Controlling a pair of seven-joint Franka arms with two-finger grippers.
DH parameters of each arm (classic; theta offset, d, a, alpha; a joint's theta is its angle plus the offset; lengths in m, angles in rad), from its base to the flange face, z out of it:
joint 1: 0 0.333 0 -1.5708
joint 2: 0 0 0 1.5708
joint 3: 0 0.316 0.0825 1.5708
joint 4: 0 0 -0.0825 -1.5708
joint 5: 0 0.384 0 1.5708
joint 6: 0 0 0.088 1.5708
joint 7: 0 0.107 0 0
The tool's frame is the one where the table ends.
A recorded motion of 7 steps. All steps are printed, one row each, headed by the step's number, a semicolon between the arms.
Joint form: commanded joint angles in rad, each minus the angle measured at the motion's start. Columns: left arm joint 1, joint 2, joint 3, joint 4, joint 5, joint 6, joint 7; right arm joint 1, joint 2, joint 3, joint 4, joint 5, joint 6, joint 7.
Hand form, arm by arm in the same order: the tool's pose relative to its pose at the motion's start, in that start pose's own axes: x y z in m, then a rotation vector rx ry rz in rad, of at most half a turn. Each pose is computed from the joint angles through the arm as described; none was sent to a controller.
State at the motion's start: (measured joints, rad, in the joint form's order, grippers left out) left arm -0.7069 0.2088 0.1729 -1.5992 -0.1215 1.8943 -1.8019; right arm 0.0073 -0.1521 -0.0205 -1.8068 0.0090 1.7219 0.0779
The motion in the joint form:
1: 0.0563 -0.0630 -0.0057 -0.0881 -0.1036 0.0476 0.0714; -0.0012 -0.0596 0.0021 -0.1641 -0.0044 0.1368 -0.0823
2: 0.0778 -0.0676 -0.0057 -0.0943 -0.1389 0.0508 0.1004; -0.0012 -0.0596 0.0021 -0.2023 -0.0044 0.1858 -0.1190
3: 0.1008 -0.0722 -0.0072 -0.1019 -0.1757 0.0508 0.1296; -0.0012 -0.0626 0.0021 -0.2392 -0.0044 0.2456 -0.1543
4: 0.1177 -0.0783 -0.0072 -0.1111 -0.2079 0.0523 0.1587; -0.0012 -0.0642 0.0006 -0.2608 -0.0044 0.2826 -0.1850
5: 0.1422 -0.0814 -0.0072 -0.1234 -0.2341 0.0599 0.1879; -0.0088 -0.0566 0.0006 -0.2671 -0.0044 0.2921 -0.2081
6: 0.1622 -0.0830 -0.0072 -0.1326 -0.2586 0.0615 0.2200; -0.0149 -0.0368 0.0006 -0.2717 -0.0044 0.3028 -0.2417
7: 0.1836 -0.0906 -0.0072 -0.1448 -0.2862 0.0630 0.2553; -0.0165 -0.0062 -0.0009 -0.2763 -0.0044 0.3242 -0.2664
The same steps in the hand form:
1: 0.0313 -0.0080 -0.0052 -0.0082 -0.1057 -0.0212; -0.0154 0.0017 0.0354 -0.0024 0.0324 -0.0836
2: 0.0424 -0.0063 -0.0067 -0.0097 -0.1375 -0.0265; -0.0153 0.0018 0.0494 -0.0028 0.0432 -0.1201
3: 0.0535 -0.0054 -0.0075 -0.0081 -0.1704 -0.0322; -0.0149 0.0019 0.0601 -0.0036 0.0691 -0.1553
4: 0.0622 -0.0054 -0.0083 -0.0092 -0.1995 -0.0322; -0.0146 0.0027 0.0662 -0.0047 0.0861 -0.1844
5: 0.0763 -0.0041 -0.0067 -0.0139 -0.2213 -0.0393; -0.0131 0.0065 0.0722 -0.0066 0.0817 -0.1998
6: 0.0875 -0.0036 -0.0049 -0.0149 -0.2416 -0.0378; -0.0094 0.0095 0.0838 -0.0084 0.0679 -0.2272
7: 0.0994 -0.0043 -0.0055 -0.0204 -0.2660 -0.0352; -0.0034 0.0109 0.1001 -0.0091 0.0540 -0.2486

